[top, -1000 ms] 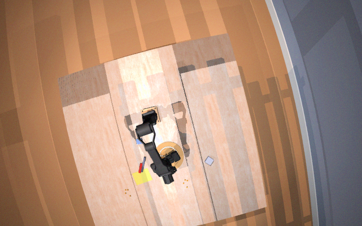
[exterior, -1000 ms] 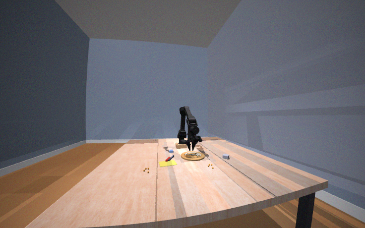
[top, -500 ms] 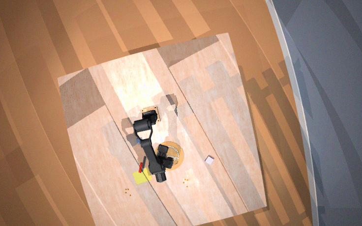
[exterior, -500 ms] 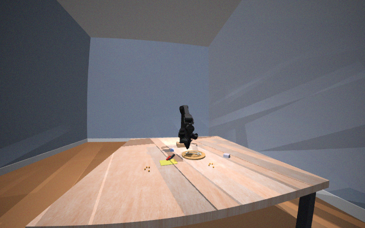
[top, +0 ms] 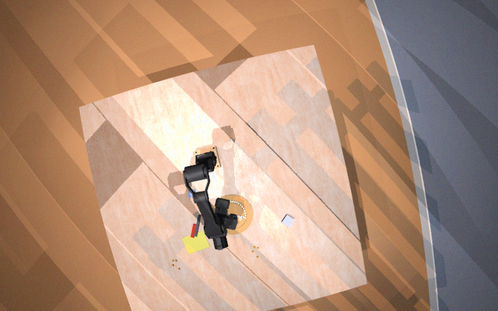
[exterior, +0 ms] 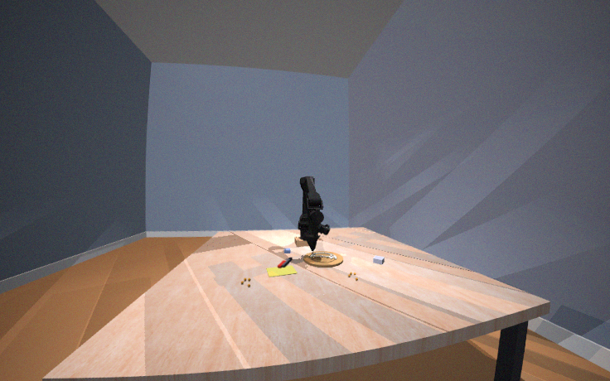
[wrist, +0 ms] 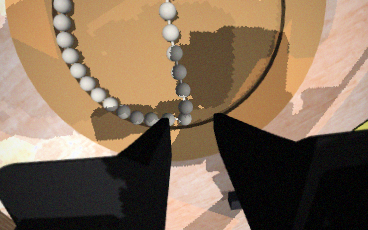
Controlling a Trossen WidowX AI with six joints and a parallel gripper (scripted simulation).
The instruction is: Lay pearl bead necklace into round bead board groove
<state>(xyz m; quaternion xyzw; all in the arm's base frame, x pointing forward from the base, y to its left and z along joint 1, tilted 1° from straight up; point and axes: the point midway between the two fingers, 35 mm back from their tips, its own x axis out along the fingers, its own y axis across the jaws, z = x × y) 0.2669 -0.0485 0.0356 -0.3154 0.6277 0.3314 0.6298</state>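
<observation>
My gripper tip is 30 mm short of the round bead board, 40 mm to the right of it and 40 mm above it. The rest, counted from my gripper tip: blue block 150 mm behind, 100 mm to the right, 40 mm below; then yellow note 90 mm ahead, 190 mm to the right, 40 mm below; then red marker 20 mm ahead, 150 mm to the right, 40 mm below.
</observation>
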